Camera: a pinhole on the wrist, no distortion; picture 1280 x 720 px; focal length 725.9 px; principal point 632.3 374.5 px. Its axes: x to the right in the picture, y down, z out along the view. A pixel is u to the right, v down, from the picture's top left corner.
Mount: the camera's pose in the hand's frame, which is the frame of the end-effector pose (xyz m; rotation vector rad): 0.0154 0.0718 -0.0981 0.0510 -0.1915 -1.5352
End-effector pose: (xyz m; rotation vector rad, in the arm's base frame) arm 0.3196 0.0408 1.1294 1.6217 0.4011 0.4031
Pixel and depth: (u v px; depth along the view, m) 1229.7 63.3 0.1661
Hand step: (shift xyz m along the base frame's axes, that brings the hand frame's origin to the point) -0.0364 -0.0914 -0.0598
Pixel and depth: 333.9 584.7 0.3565
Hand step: 0.1799 -0.2151 0.2315
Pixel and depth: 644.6 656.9 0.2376
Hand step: 0.1357 -0.1047 0.0806
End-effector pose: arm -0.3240 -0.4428 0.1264 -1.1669 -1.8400 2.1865
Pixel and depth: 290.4 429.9 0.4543
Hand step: -0.0373 -0.3821 -0.2669
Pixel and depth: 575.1 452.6 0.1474
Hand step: 0.0068 -0.0638 -0.0874
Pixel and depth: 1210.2 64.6 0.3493
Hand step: -0.0872 -0.2403 0.2472
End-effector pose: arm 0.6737 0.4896 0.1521 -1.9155 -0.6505 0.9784
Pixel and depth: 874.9 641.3 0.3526
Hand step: -0.1816 0.2010 -0.1146
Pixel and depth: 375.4 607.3 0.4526
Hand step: -0.2302 0.0905 -0.3847
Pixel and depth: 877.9 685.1 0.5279
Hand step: -0.3056 0.3614 -0.1658
